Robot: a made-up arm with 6 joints.
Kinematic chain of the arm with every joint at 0, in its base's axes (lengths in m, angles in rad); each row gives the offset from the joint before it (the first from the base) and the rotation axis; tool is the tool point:
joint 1: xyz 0 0 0.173 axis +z
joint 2: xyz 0 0.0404 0 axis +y
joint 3: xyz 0 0 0.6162 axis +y
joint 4: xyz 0 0 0.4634 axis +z
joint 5: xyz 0 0 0 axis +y
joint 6: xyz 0 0 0.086 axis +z
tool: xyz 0 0 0
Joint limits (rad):
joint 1: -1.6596..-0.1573
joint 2: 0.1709..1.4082
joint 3: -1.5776..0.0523
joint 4: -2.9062..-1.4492
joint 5: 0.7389..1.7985
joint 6: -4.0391..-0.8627
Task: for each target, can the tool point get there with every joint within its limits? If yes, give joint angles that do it. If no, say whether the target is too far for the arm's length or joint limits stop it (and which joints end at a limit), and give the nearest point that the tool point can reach.
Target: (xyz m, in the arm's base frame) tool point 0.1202 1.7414 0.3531
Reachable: no: too far | nearest point 0.0293 0.4241 0.8107 | short by 1.397 m
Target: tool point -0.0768 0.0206 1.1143
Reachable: yes | joints -0.7443 0.3607 -0.9475 -2.0260 1.5735 -2.2908
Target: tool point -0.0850 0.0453 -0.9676
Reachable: no: joint limits stop it (at a limit: joint 1, joint 2, joint 3, joint 4, joint 5) | nearest point -0.1358 -1.0425 0.3115 | short by 1.680 m
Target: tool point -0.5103 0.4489 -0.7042
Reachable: no: joint limits stop it (at a limit: joint 2, joint 3, joint 4) | nearest point -0.2780 0.2445 0.7741 | short by 1.510 m
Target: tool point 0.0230 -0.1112 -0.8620
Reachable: no: joint limits stop it (at a limit: joint 2, joint 3, joint 4, joint 5) | nearest point 0.2129 -1.0296 0.3115 | short by 1.502 m
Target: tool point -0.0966 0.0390 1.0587
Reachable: yes | joints -0.3369 0.3849 -1.0328 -2.7124 1.6890 -1.2110
